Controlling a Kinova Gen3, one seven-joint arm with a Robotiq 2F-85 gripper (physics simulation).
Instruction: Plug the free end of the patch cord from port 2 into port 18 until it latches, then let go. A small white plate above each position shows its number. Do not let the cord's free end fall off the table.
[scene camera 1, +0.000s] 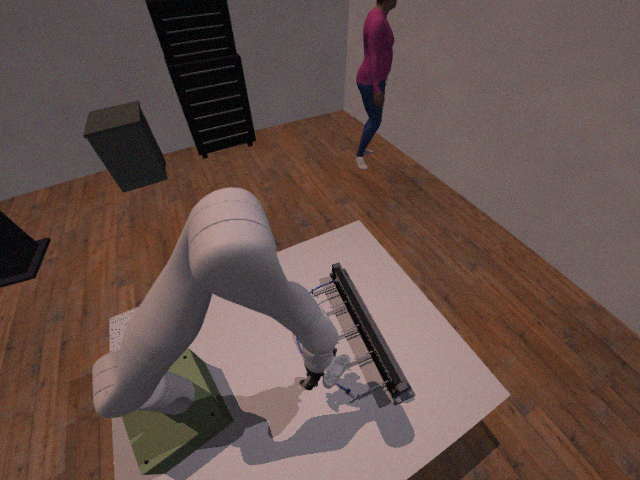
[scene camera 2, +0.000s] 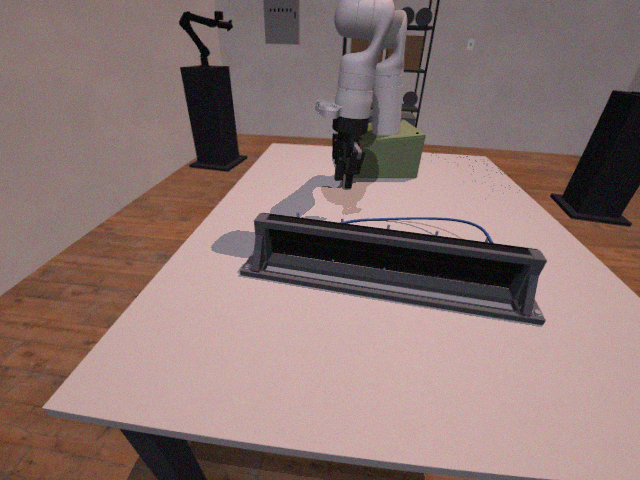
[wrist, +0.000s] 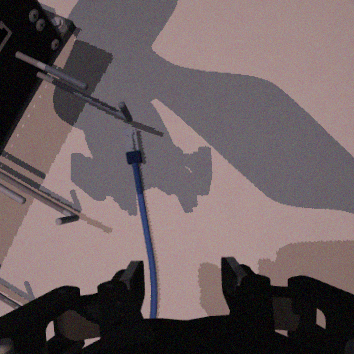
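Where they show: gripper, fingertip midpoint: (scene camera 2: 342, 184) (wrist: 182, 274); arm's base, origin of the base link: (scene camera 1: 178, 395) (scene camera 2: 386, 131).
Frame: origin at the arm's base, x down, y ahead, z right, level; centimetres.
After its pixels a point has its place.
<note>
The blue patch cord (scene camera 1: 342, 387) @[z 10.9, x 12.8, y 45.7 cm] (scene camera 2: 429, 218) @[z -14.1, x 10.5, y 37.9 cm] (wrist: 145, 225) @[z 7.6, x 12.7, y 42.9 cm] runs from the far end of the black patch panel (scene camera 1: 367, 330) @[z -0.6, x 3.5, y 58.9 cm] (scene camera 2: 392, 236) @[z -5.2, x 3.1, y 60.9 cm] (wrist: 15, 95) @[z 12.1, x 10.6, y 58.9 cm] in a curve. Its free end, a clear plug (wrist: 134, 139) @[z 14.0, x 12.7, y 47.7 cm] with a dark blue boot (wrist: 134, 157) @[z 12.6, x 12.6, y 46.9 cm], lies on the table beside the tip of a metal bar. My gripper (scene camera 1: 309, 383) @[z 7.3, x 4.0, y 39.4 cm] (scene camera 2: 343, 183) @[z 7.3, x 4.0, y 39.4 cm] (wrist: 182, 274) @[z 7.3, x 4.0, y 39.4 cm] is open and empty, above the table on the cord side of the panel. In the wrist view the cord passes below it, nearer the left finger. Port 18 and the number plates cannot be made out.
Grey metal bars (wrist: 65, 75) @[z 15.2, x 7.8, y 53.9 cm] stick out from the panel near the plug; another bar (wrist: 67, 219) @[z 5.5, x 9.2, y 48.4 cm] ends left of the cord. The green base block (scene camera 1: 206, 418) @[z 7.9, x 1.0, y 6.7 cm] (scene camera 2: 395, 155) @[z -4.2, x 5.6, y 6.8 cm] stands behind the arm on the white table (scene camera 1: 454, 382) @[z 23.0, x 13.3, y 80.9 cm] (scene camera 2: 310, 361) @[z 3.6, x 13.3, y 80.7 cm]. A person (scene camera 1: 375, 56) stands beyond the table.
</note>
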